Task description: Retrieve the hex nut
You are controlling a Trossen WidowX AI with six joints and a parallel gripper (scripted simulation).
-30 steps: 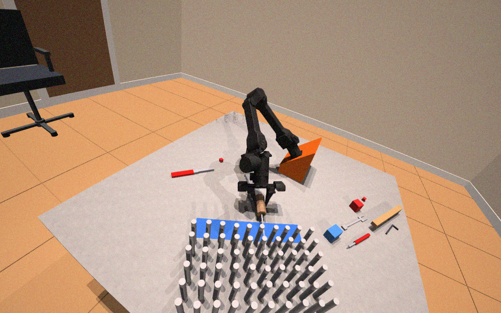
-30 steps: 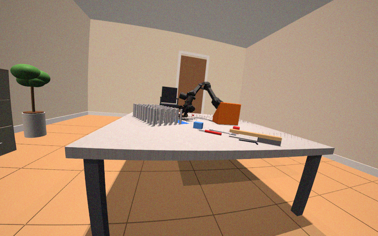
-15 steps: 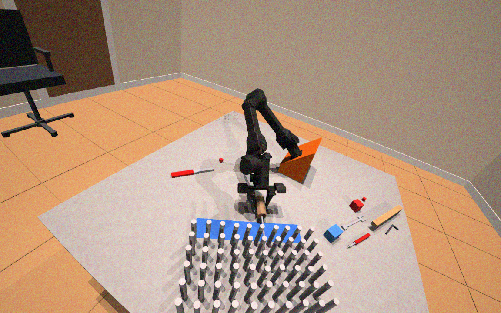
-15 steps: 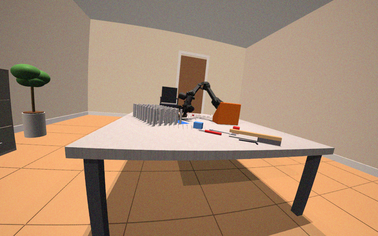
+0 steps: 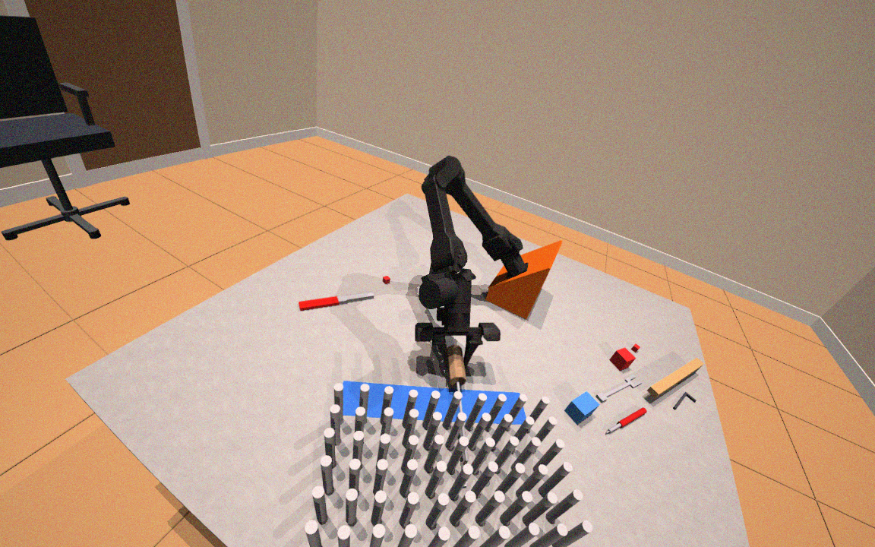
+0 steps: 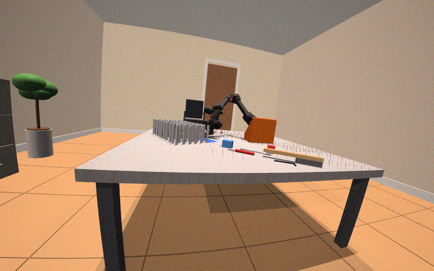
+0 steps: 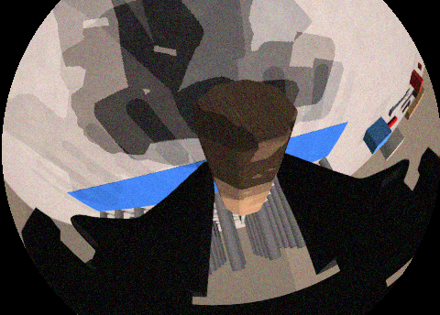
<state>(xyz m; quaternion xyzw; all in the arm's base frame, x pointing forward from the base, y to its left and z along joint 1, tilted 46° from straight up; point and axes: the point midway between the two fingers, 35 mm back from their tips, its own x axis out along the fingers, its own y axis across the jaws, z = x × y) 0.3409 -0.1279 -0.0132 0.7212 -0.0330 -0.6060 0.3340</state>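
Right now my gripper tip is 90 mm short of the blue taped strip, 10 mm to the left of it and 30 mm above it. Also, from my gripper tip: blue cube (40 mm behind, 300 mm to the left, 10 mm below); red screwdriver (40 mm behind, 400 mm to the left, 30 mm below); hook tool (90 mm ahead, 40 mm to the left).
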